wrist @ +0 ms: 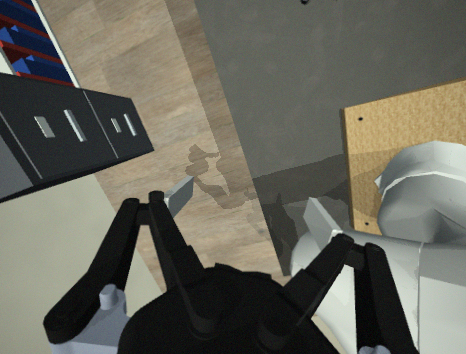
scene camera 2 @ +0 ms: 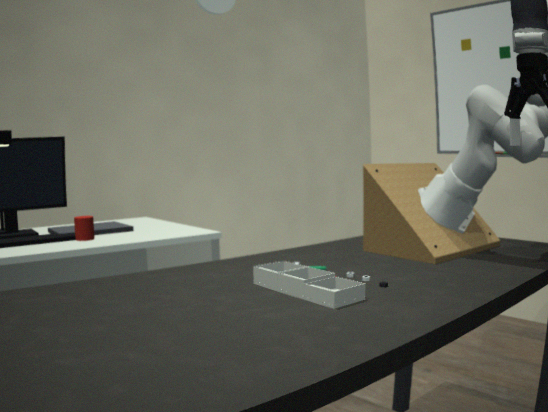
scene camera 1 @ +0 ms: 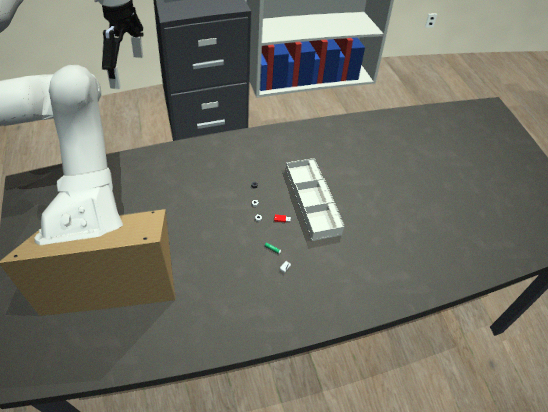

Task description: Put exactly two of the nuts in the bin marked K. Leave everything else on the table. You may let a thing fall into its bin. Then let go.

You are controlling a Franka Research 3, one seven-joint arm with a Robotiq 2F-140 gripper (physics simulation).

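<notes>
There is a white three-part tray (scene camera 2: pixel 318 286), and I see the tray in scene camera 1 as well (scene camera 1: pixel 322 219). In the wrist view the tray is out of frame. My own gripper (scene camera 1: pixel 127 71) is in sight, and the wrist view shows me that gripper too (wrist: pixel 248 196).
</notes>
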